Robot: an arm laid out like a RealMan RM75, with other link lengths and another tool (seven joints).
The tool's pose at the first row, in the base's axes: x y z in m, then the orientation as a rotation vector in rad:
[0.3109 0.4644 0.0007 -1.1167 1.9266 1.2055]
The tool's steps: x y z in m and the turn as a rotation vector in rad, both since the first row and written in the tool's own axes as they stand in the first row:
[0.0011 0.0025 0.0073 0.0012 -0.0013 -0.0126]
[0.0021 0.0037 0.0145 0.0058 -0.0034 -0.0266]
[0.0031 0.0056 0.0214 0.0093 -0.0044 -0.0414]
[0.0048 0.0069 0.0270 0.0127 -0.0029 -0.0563]
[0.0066 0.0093 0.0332 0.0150 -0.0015 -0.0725]
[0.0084 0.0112 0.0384 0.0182 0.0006 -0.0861]
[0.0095 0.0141 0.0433 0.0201 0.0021 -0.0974]
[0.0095 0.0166 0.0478 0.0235 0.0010 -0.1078]
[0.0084 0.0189 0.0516 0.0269 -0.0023 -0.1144]
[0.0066 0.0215 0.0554 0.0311 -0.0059 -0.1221]
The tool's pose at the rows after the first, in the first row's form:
[0.3086 0.4713 -0.0022 -1.1255 1.9163 1.1979]
[0.3074 0.4778 -0.0054 -1.1331 1.9057 1.1861]
[0.3057 0.4842 -0.0083 -1.1426 1.8948 1.1747]
[0.3040 0.4890 -0.0114 -1.1543 1.8855 1.1625]
[0.3014 0.4946 -0.0144 -1.1673 1.8747 1.1508]
[0.2991 0.4992 -0.0173 -1.1783 1.8667 1.1393]
[0.2963 0.5040 -0.0190 -1.1875 1.8595 1.1306]
[0.2944 0.5086 -0.0198 -1.1931 1.8518 1.1217]
[0.2930 0.5130 -0.0195 -1.1939 1.8455 1.1156]
[0.2918 0.5177 -0.0185 -1.1949 1.8384 1.1082]

